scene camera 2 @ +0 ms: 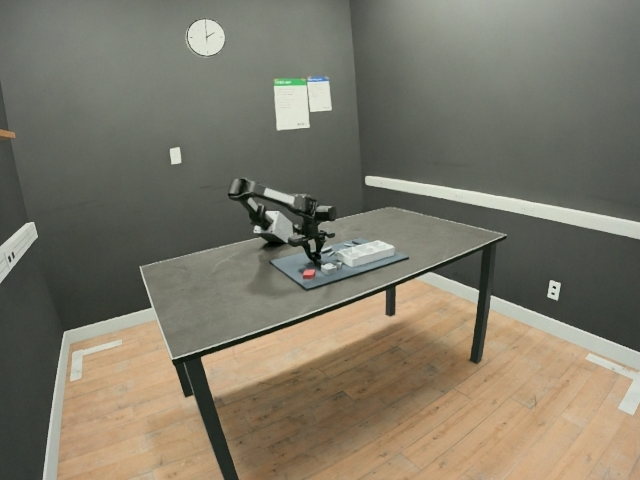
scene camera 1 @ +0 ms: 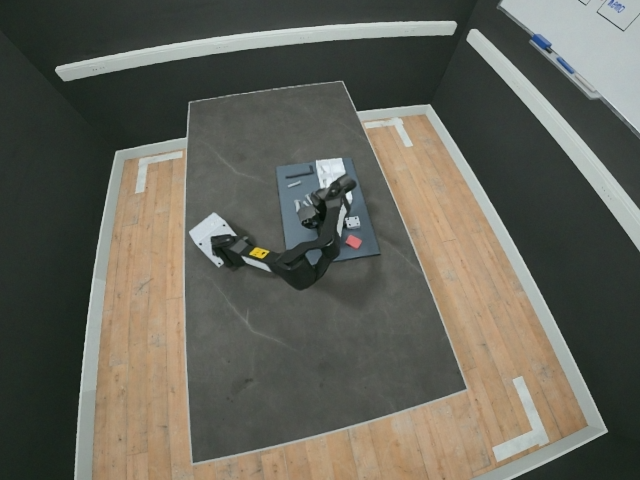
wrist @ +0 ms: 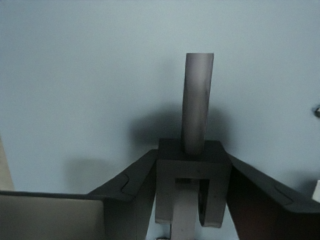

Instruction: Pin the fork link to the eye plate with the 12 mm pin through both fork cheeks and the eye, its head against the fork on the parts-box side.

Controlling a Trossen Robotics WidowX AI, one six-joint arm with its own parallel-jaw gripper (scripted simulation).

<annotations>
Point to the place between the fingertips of my gripper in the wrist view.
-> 188, 158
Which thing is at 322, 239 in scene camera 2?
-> My gripper.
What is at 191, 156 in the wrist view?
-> A fork link.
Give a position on a white parts box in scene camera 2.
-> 369, 252
</annotations>
